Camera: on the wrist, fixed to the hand. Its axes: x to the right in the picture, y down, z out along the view.
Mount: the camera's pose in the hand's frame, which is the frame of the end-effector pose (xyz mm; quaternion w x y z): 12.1 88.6 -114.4 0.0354 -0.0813 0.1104 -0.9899
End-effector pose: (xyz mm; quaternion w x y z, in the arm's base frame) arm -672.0 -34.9 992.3 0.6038 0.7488 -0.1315 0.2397
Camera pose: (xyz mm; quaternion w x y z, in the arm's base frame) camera -727.7 55.9 1090.9 0.3341 0.0811 0.7838 -0.5172
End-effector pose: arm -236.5 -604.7 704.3 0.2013 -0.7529 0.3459 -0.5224
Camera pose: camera -367.3 -667.1 695.9 0.6094 0.3278 0.6684 0.2728
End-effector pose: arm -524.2 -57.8 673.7 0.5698 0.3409 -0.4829 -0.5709
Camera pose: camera -389.7 -78.0 724.5 0.4639 -0.5068 -0.4297 0.5859
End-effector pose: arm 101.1 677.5 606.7 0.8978 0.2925 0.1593 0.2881
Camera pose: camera 21.0 793.2 570.9 0.3232 -0.2521 0.3709 -0.8333
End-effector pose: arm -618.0 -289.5 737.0 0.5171 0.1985 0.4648 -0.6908
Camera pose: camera -566.6 -201.9 633.2 0.7007 0.4189 -0.3262 0.4766
